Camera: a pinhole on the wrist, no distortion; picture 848 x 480 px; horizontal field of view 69.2 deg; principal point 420.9 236.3 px. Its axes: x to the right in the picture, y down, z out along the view. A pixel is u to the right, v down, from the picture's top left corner.
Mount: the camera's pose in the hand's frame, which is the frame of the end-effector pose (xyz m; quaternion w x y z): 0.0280 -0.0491 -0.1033 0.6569 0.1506 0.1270 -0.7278
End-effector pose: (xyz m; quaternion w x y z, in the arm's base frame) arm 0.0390 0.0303 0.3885 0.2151 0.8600 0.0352 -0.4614
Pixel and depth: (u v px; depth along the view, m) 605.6 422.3 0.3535
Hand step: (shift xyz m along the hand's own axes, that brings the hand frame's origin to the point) 0.1061 -0.2931 0.1831
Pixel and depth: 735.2 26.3 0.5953
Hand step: -0.2333 -0.5351 0.3256
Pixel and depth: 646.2 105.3 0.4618
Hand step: -0.1096 -0.3709 0.2560
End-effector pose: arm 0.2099 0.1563 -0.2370 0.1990 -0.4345 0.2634 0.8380
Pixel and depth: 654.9 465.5 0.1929
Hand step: 0.0827 -0.1979 0.0472
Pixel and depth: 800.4 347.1 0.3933
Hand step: 0.0557 -0.4300 0.1666
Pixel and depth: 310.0 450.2 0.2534
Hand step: 0.1066 -0.1133 0.1492
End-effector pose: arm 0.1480 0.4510 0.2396 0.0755 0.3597 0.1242 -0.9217
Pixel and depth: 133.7 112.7 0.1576
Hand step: -0.0050 -0.0385 0.0701
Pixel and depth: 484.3 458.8 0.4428
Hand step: 0.1600 -0.2773 0.2896
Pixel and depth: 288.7 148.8 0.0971
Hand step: 0.0111 -0.0656 -0.0059
